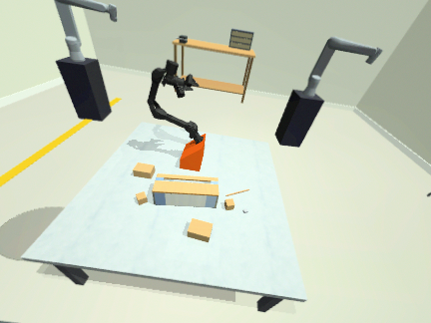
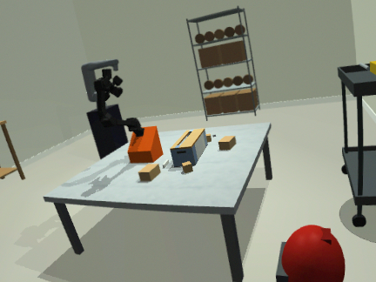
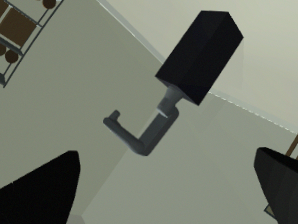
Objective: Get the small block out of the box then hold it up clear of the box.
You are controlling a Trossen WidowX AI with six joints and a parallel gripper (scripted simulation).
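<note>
The clear-fronted box is 480 mm below my gripper tip, 440 mm ahead of it and 10 mm to the left of it. Round my gripper tip: thin stick: 540 mm below, 410 mm ahead, 360 mm to the left.
</note>
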